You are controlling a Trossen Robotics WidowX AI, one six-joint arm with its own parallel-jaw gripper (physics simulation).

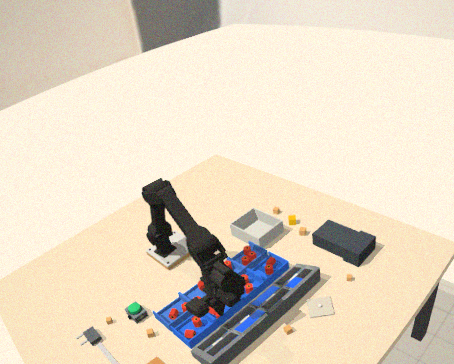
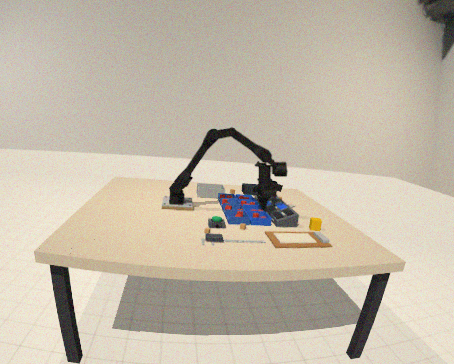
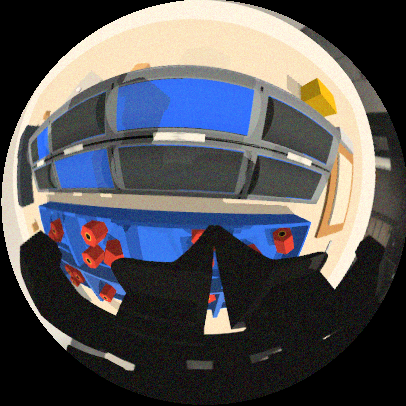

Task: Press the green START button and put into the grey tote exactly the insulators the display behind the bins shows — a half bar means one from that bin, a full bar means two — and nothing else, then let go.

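Places are measured from the arm's base along level axes (x ahead, y left, z up), in millimetres.
Where they show: gripper, fingertip midpoint: (image 1: 221,315) (image 2: 263,209) (image 3: 213,229); arm's base, origin of the base link: (image 1: 165,250) (image 2: 176,202).
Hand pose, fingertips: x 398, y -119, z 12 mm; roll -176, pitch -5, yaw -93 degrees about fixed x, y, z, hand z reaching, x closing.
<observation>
Things, the pixels of their top centre, and the offset from my fingertips.
- grey tote, middle of its top: (image 1: 255,222) (image 2: 211,186) dy +394, dx -184, dz +19 mm
- green START button, middle of its top: (image 1: 133,306) (image 2: 217,216) dy -144, dx -249, dz +6 mm
- dark box, middle of its top: (image 1: 343,235) (image 2: 259,185) dy +482, dx +134, dz +21 mm
- yellow cube, middle of its top: (image 3: 327,94) (image 2: 316,219) dy -181, dx +188, dz +11 mm
- grey plate, middle of its top: (image 3: 79,90) (image 1: 320,306) dy +206, dx +212, dz -29 mm
- plug-like tool, middle of its top: (image 1: 98,349) (image 2: 234,237) dy -324, dx -216, dz -15 mm
- wooden frame, middle of its top: (image 3: 347,185) (image 2: 298,235) dy -307, dx +46, dz -17 mm
My gripper (image 3: 213,229) (image 2: 264,205) is shut with nothing between its fingers. It reaches down into the row of blue bins (image 1: 161,313) (image 2: 263,222) (image 3: 166,219), in the row next to the display. Red insulators (image 1: 173,313) (image 3: 93,232) lie in the bins; one (image 3: 282,239) shows right of the fingers. A little red shows just behind the fingertips. The grey display (image 1: 314,270) (image 2: 286,218) (image 3: 257,113) stands behind the bins, with some panels lit blue and others dark. The grey tote (image 1: 251,236) (image 2: 210,190) is empty. The green START button (image 1: 134,308) (image 2: 216,219) sits left of the bins.
A dark box (image 1: 344,242) lies at the right. A yellow cube (image 1: 292,219) (image 2: 315,224) (image 3: 319,96), small brown cubes (image 1: 302,231), a grey plate (image 1: 320,307), a plug-like tool (image 1: 92,336) and a wooden frame (image 2: 298,245) (image 3: 333,189) lie around.
</observation>
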